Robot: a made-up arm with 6 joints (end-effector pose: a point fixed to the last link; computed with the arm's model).
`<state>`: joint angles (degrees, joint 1 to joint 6).
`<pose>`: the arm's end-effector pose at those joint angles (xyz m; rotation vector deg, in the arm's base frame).
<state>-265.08 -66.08 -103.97 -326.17 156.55 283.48</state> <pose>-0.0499 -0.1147 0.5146 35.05 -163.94 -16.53</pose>
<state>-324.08 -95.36 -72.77 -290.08 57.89 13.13</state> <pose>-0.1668 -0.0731 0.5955 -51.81 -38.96 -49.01</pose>
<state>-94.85 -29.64 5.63 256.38 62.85 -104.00</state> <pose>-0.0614 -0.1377 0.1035 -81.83 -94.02 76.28</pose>
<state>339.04 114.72 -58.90 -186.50 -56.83 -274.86</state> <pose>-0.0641 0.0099 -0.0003 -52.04 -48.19 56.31</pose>
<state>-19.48 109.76 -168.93 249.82 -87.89 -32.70</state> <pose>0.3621 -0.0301 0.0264 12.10 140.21 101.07</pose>
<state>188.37 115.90 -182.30 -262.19 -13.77 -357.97</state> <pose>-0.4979 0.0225 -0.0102 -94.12 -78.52 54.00</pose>
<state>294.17 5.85 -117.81 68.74 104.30 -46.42</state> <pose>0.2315 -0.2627 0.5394 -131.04 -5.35 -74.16</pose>
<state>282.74 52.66 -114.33 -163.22 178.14 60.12</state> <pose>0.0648 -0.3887 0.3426 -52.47 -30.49 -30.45</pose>
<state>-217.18 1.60 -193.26 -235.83 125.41 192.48</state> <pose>0.0432 -0.1589 0.6428 108.75 90.22 -49.49</pose>
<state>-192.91 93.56 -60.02 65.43 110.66 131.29</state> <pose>-0.0754 -0.0910 -0.0918 48.00 -41.19 65.76</pose>
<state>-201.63 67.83 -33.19 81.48 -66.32 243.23</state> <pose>-0.0896 0.1608 0.0232 -37.42 115.86 54.01</pose>
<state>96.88 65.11 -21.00 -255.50 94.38 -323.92</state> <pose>-0.1022 0.0296 -0.0288 79.96 -73.89 -78.08</pose>
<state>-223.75 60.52 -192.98 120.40 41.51 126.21</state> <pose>-0.3194 0.2971 0.5736 53.28 -2.27 -134.32</pose>
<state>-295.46 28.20 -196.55 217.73 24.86 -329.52</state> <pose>0.0592 0.1640 0.7436 18.58 -10.74 130.02</pose>
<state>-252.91 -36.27 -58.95 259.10 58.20 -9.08</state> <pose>-0.0396 0.2687 0.4968 25.17 90.42 104.26</pose>
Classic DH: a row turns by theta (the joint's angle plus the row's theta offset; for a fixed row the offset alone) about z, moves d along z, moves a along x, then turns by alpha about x. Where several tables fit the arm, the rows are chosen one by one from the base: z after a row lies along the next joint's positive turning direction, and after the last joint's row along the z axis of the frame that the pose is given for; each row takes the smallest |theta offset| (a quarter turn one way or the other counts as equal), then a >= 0, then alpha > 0; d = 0 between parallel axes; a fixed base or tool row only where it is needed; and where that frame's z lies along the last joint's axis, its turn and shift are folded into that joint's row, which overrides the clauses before.
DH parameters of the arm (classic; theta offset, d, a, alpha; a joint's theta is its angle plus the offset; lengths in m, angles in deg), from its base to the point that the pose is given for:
joint 1: 0 0.207 0 -90
joint 2: -79.35 0 0.2122 0
joint 3: 79.35 0 0.0574 -90
joint 4: 0 0.2535 0 90
joint 5: 0 0 0.075 -90
joint 6: 0 0.0957 0 0

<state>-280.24 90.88 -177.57 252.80 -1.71 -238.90</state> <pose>0.0257 0.5606 0.1789 -83.99 -56.01 -63.56</pose>
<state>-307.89 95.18 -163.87 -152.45 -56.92 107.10</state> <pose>0.2090 0.3598 0.0143 -87.35 -129.89 -21.92</pose>
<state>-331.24 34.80 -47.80 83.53 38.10 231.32</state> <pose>0.2555 0.1403 0.0033 -110.80 -90.31 -17.52</pose>
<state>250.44 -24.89 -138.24 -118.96 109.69 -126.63</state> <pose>-0.0697 0.1053 0.7249 -92.84 94.30 108.33</pose>
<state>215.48 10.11 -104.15 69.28 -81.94 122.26</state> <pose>-0.2695 -0.0712 0.5134 -72.93 62.22 138.61</pose>
